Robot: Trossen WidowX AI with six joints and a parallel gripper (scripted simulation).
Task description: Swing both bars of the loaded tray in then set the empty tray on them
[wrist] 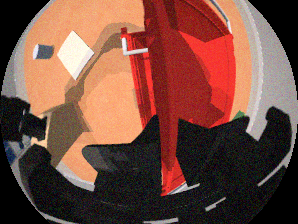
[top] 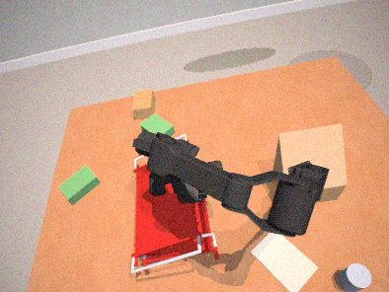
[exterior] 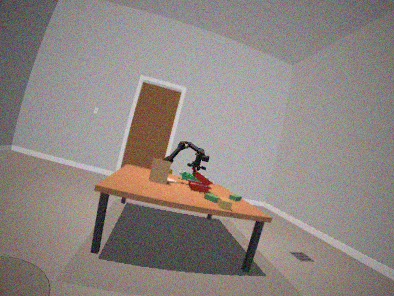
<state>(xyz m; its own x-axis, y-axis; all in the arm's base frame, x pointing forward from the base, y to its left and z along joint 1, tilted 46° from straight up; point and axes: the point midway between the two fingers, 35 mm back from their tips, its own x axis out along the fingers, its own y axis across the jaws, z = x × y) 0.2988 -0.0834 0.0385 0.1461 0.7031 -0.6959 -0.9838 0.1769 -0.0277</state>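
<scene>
Right now the red tray is 8 cm ahead of my gripper tip and 1 cm to the right of it. Also, from my gripper tip: grey cylinder: 33 cm behind, 30 cm to the left, 10 cm below; then tiny red cube: 30 cm to the right, 16 cm ahead, 13 cm below; then white sheet: 20 cm to the left, 20 cm behind, 13 cm below.
</scene>
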